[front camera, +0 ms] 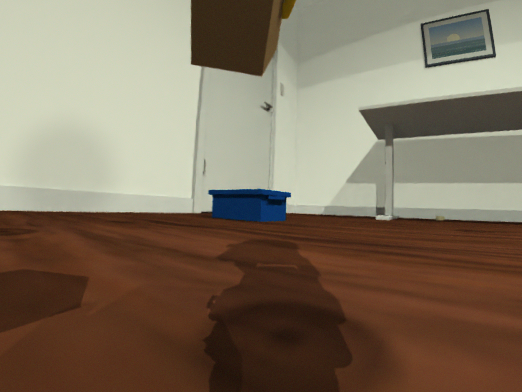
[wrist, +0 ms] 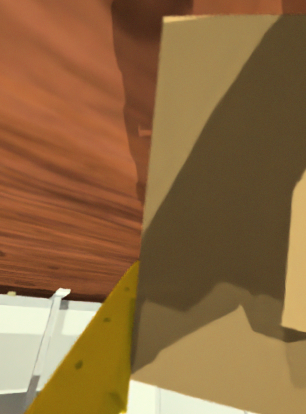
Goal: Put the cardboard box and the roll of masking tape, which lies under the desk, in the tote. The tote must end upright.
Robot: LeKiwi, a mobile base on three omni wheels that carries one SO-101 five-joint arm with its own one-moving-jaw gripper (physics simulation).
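Frame: origin at the arm's base, x ahead, y left, z up, level; millimetres.
Where they show: hand, its tool point: (front camera: 282, 12) (wrist: 149, 272).
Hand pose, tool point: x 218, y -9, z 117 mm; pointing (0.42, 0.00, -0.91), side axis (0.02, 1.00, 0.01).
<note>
Each offset is from my tool point to the top centre of the thing. "spot": to the spot under its first point. Level surfaces: height alone.
The brown cardboard box @[spot: 31 mm left, 36 mm back, 51 mm down] (front camera: 232, 37) (wrist: 215, 165) is held up off the floor, at the top of the front view and filling the right of the wrist view. My gripper (front camera: 288, 7) (wrist: 127, 295) is shut on it; one yellow jaw presses its side, the other jaw is hidden. The blue tote @[65 mm left, 914 mm ahead, 86 mm down] (front camera: 237, 207) stands upright on the floor, ahead near the door and well beyond the box. A small pale yellow thing, likely the roll of masking tape @[1300 mm right, 1497 mm ahead, 177 mm down] (front camera: 440, 218) (wrist: 11, 293), lies far off under the desk @[489 mm up] (front camera: 450, 115), right of its near leg.
The desk's leg @[spot: 907 mm right, 1542 mm ahead, 128 mm up] (front camera: 389, 172) (wrist: 46, 335) stands right of the tote. A white door (front camera: 235, 135) is behind the tote, with walls on both sides. A framed picture (front camera: 425, 47) hangs above the desk. Shadows fall on the brown wood floor @[207 mm down] (front camera: 150, 250).
</note>
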